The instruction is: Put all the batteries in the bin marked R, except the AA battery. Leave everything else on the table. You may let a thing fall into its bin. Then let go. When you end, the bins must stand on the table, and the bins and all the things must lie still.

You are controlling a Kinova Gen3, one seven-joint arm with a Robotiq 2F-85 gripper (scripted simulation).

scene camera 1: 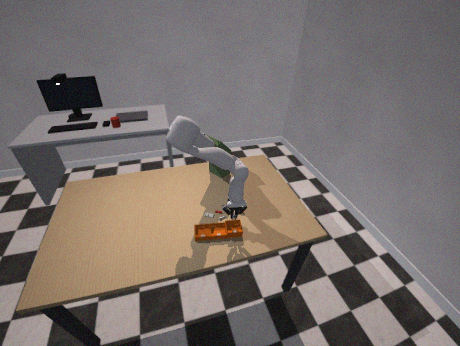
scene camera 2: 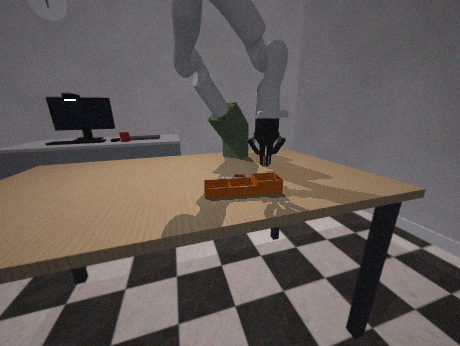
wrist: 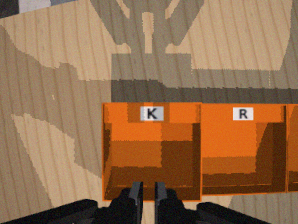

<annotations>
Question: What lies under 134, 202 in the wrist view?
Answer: The gripper.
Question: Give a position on an orange bin row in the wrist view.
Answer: At 197, 149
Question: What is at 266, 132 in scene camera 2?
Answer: The gripper.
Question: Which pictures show the orange bin row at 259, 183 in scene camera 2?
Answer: Scene camera 1, scene camera 2 and the wrist view: all of them.
</annotations>
